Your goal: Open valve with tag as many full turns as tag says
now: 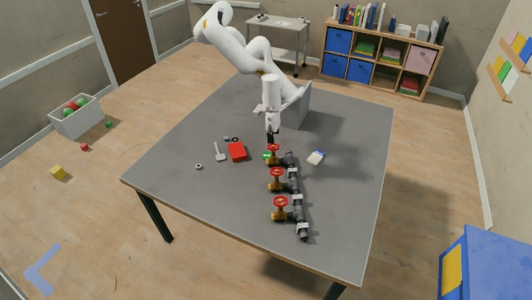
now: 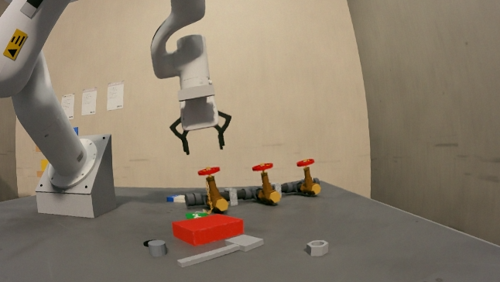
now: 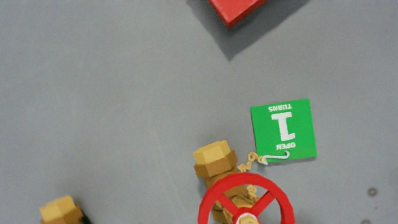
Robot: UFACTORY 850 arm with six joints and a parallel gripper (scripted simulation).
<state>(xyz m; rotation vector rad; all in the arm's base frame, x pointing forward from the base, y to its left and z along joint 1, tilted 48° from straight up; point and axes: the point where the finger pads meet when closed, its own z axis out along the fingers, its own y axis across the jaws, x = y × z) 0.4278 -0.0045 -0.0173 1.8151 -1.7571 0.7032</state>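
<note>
Right now the green tag is 17 cm below my hand, 3 cm to the right of it and 3 cm behind it. Also, from my hand: blue block (22 cm to the left, 17 cm below, 10 cm behind); grey hammer-shaped tool (31 cm to the right, 17 cm below, 4 cm ahead); red block (21 cm to the right, 16 cm below).
</note>
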